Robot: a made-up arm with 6 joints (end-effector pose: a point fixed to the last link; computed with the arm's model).
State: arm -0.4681 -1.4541 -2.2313 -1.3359 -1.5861 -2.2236
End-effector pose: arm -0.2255 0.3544 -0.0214 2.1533 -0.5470 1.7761
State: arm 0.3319 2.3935 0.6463 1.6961 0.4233 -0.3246
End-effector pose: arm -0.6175 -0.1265 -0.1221 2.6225 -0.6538 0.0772
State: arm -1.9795 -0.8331 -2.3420 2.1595 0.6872 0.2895
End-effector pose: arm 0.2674 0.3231 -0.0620 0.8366 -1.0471 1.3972
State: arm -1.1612 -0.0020 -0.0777 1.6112 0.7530 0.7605
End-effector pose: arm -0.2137 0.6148 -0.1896 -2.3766 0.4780 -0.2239
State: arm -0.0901 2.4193 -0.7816 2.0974 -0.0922 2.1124
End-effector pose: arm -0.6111 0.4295 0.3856 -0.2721 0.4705 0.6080
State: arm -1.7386 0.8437 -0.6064 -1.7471 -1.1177 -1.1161
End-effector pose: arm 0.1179 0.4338 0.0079 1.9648 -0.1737 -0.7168
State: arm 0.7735 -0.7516 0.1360 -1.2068 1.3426 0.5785
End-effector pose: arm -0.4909 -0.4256 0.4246 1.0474 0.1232 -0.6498
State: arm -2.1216 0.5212 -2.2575 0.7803 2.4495 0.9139
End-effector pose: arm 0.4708 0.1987 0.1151 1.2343 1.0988 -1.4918
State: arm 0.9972 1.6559 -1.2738 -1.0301 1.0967 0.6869
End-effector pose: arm -0.5141 -0.7505 -0.1874 0.6186 -1.7475 1.6918
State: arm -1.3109 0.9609 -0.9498 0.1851 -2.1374 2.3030
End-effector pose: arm -0.0266 0.9175 -0.2307 -1.0255 2.6031 0.7271
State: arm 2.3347 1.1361 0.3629 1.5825 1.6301 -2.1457
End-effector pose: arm -0.0163 -0.3164 0.2369 1.7992 -0.5586 -2.3229
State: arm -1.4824 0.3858 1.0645 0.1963 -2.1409 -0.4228
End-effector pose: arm -0.0643 0.4346 -0.1770 -1.4252 -1.8872 0.7955
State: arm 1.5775 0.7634 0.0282 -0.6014 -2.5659 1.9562
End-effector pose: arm -0.5055 -0.6017 0.2371 1.4747 -0.6431 -1.5652
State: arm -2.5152 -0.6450 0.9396 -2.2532 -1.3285 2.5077
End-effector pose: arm 0.3025 0.4777 0.3676 -0.1151 -0.9618 -1.5160
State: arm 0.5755 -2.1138 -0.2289 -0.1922 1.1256 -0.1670
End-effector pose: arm -0.6896 -0.3937 0.1210 2.0362 -0.2370 -1.1382
